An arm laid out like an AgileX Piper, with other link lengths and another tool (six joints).
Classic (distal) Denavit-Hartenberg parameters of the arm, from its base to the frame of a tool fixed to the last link. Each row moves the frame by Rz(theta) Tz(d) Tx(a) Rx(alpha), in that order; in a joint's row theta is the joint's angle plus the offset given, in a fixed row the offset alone. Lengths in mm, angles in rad.
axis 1: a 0, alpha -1.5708, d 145.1, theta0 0
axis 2: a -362, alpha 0, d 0, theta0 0.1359
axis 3: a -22.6, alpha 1.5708, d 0, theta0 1.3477
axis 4: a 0, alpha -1.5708, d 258.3, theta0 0
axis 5: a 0, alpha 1.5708, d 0, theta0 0
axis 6: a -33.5, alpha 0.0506, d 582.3, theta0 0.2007
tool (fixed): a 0, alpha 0, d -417, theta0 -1.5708
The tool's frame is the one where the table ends.
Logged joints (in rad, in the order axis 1, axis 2, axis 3, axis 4, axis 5, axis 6), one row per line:
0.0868, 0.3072, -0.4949, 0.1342, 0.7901, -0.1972
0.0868, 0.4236, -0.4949, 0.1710, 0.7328, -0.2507
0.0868, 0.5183, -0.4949, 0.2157, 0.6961, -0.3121
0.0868, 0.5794, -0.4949, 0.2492, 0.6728, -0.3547
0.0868, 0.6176, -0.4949, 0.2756, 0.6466, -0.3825
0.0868, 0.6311, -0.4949, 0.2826, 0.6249, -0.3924
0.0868, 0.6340, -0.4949, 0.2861, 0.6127, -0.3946
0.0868, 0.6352, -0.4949, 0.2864, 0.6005, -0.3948
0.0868, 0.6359, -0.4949, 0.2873, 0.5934, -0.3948
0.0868, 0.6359, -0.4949, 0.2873, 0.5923, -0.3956
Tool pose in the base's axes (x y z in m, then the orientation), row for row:
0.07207, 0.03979, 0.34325, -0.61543, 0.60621, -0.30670, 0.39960
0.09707, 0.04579, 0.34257, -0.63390, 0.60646, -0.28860, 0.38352
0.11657, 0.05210, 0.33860, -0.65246, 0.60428, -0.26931, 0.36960
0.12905, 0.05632, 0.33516, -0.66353, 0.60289, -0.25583, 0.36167
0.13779, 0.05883, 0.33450, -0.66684, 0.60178, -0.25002, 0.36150
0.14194, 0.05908, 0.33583, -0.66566, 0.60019, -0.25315, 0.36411
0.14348, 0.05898, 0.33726, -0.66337, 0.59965, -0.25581, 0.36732
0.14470, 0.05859, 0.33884, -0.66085, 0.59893, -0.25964, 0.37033
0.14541, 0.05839, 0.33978, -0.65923, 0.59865, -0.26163, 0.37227
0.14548, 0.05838, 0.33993, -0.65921, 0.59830, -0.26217, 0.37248
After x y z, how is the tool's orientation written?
As a quaternion, x y z w.
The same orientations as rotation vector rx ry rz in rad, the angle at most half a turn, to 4 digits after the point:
-1.5572, 1.5339, -0.7760
-1.6160, 1.5461, -0.7357
-1.6743, 1.5507, -0.6911
-1.7091, 1.5529, -0.6590
-1.7178, 1.5502, -0.6441
-1.7126, 1.5442, -0.6513
-1.7041, 1.5405, -0.6572
-1.6952, 1.5364, -0.6660
-1.6895, 1.5343, -0.6705
-1.6893, 1.5332, -0.6718

